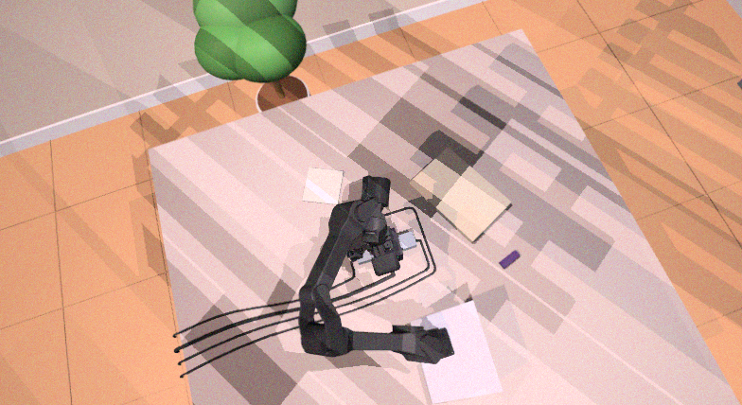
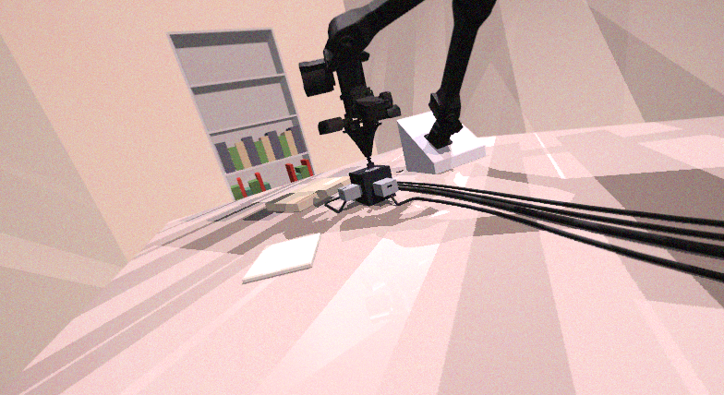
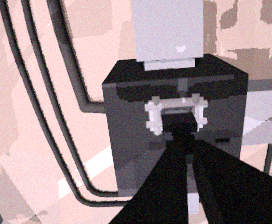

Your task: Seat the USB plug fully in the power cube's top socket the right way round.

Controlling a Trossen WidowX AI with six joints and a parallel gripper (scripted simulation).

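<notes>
Right now the dark USB plug is 2 cm below my gripper tip. The rest, counted from my gripper tip: cream book: 10 cm ahead, 27 cm to the right, 10 cm below; then purple block: 12 cm behind, 33 cm to the right, 10 cm below; then white tile: 25 cm ahead, 11 cm to the left, 10 cm below.
</notes>
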